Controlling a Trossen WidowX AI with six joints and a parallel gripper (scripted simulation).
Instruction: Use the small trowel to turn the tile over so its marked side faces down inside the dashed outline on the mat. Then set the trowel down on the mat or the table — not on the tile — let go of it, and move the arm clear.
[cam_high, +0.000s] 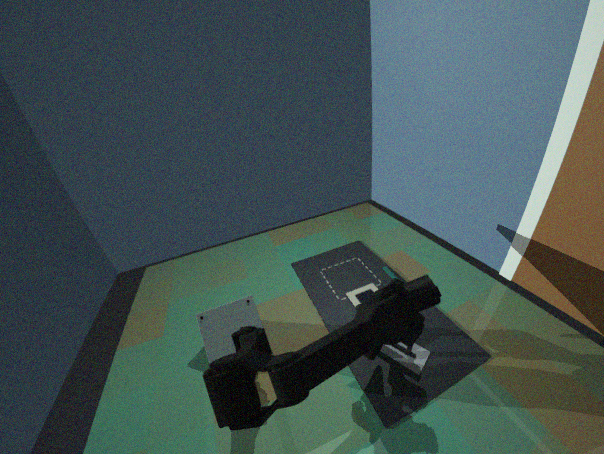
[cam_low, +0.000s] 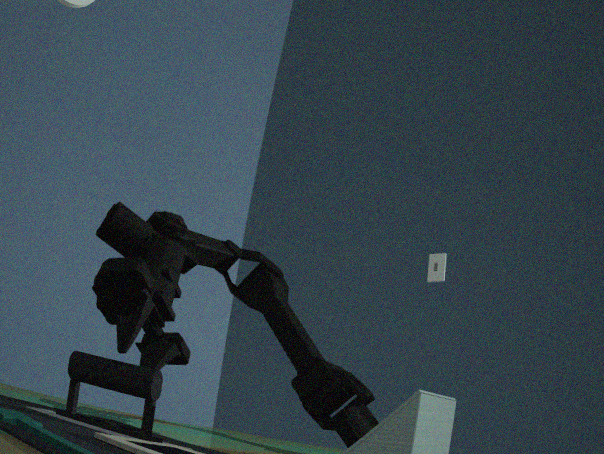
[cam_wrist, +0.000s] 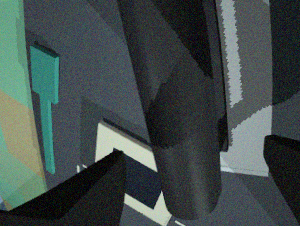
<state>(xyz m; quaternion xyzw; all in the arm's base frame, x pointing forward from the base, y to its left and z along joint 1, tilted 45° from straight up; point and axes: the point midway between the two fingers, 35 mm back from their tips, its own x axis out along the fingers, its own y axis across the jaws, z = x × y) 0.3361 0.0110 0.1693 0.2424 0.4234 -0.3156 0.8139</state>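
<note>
Right now my gripper tip is 3 cm short of the tile, 15 cm to the right of it and 8 cm above it. Round my gripper tip: dark grey mat (3 cm ahead, 15 cm to the left, 10 cm below); teal trowel (17 cm ahead, 14 cm to the left, 8 cm below).
</note>
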